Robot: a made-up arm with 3 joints. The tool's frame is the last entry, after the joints. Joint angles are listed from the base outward. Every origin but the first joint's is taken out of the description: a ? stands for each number. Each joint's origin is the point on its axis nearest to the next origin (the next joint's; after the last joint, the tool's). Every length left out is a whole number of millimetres.
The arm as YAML. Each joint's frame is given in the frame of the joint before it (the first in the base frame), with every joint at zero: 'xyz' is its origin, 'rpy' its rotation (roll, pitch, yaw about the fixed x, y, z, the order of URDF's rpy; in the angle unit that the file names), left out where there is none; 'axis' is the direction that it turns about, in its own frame. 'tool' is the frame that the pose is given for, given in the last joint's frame.
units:
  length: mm
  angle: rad
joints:
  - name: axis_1
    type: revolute
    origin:
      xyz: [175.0, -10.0, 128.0]
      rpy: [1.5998, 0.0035, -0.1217]
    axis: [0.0, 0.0, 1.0]
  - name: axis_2
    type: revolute
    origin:
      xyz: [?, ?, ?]
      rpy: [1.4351, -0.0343, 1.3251]
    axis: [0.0, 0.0, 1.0]
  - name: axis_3
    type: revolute
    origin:
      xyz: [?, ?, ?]
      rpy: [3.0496, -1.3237, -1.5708]
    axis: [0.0, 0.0, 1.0]
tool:
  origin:
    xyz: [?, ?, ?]
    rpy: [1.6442, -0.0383, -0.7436]
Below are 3 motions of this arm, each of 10 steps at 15 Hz.
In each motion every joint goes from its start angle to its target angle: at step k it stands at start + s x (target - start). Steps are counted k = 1, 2, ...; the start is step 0. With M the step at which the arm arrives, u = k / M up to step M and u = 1 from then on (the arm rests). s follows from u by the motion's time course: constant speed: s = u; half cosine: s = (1 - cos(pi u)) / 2; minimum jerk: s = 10 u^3 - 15 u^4 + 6 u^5.
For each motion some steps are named. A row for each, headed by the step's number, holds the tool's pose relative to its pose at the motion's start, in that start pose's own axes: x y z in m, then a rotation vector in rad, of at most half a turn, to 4 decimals.
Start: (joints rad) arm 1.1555 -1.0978 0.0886
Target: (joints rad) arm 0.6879 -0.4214 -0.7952
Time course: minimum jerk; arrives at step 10
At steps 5, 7, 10:
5: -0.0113 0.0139 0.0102 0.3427 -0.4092 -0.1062
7: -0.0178 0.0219 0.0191 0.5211 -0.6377 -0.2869
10: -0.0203 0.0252 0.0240 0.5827 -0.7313 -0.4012

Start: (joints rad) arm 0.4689 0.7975 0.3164
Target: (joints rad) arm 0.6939 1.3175 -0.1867
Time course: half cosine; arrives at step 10
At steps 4, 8, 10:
4: 0.0034 0.0044 0.0032 0.1665 -0.2790 -0.0188
8: 0.0081 0.0114 0.0096 0.4404 -0.7051 -0.1045
10: 0.0088 0.0126 0.0109 0.4876 -0.7736 -0.1267

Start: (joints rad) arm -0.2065 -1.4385 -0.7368
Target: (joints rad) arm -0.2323 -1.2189 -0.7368
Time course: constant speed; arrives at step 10
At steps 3, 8, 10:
3: 0.0018 0.0022 -0.0001 0.0113 -0.0200 -0.0611
8: 0.0050 0.0056 -0.0001 0.0300 -0.0522 -0.1633
10: 0.0064 0.0068 -0.0001 0.0374 -0.0648 -0.2044

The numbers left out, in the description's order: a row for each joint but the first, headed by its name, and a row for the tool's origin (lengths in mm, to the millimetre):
axis_2: 23.0 -40.0 0.0
axis_3: -32.0 -26.0 0.0
tool: -12.0 -7.0 0.0

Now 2 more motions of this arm.
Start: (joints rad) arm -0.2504 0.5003 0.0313
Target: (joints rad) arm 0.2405 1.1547 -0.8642
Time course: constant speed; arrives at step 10
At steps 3, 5, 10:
3: 0.0078 0.0051 0.0000 0.1567 -0.4538 -0.0558
5: 0.0131 0.0089 0.0007 0.2627 -0.7472 -0.1138
10: 0.0267 0.0197 0.0073 0.5338 -1.4269 -0.3527

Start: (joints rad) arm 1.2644 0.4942 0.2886
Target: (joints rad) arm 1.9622 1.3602 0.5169
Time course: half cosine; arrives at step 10
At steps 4, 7, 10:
4: 0.0153 0.0067 0.0097 0.2939 -0.2069 0.0195
7: 0.0264 0.0128 0.0289 0.7064 -0.4137 0.1588
10: 0.0281 0.0140 0.0386 0.8982 -0.4814 0.2658

